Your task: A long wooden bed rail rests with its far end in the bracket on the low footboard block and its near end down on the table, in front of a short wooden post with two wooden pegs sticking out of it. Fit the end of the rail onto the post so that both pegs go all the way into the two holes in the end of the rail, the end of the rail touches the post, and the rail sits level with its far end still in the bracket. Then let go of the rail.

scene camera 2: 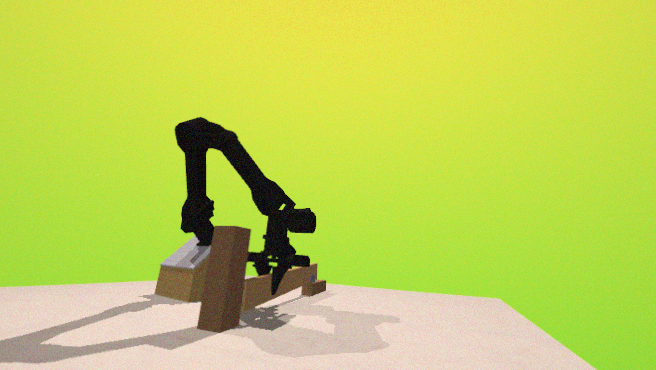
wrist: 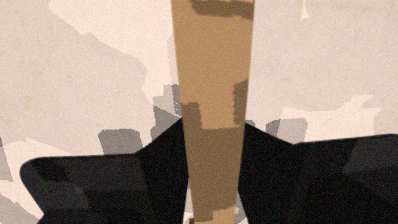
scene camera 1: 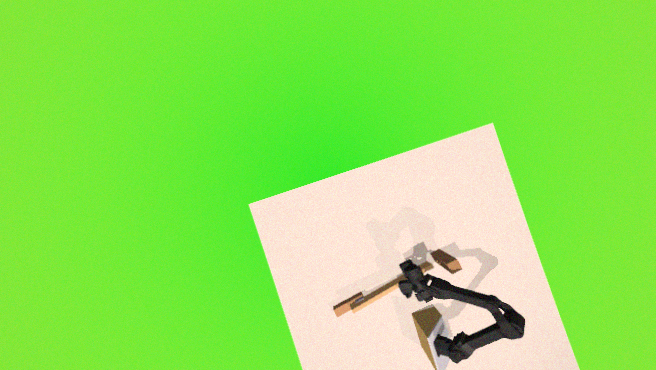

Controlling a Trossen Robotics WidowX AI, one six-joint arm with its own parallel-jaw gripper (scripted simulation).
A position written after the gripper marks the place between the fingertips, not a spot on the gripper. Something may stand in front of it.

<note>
In view: the gripper (scene camera 2: 269, 294) and a wooden rail (scene camera 2: 257, 290).
The wooden rail is seen too in the wrist view (wrist: 213, 52). The gripper is seen too in the wrist view (wrist: 205, 121).
</note>
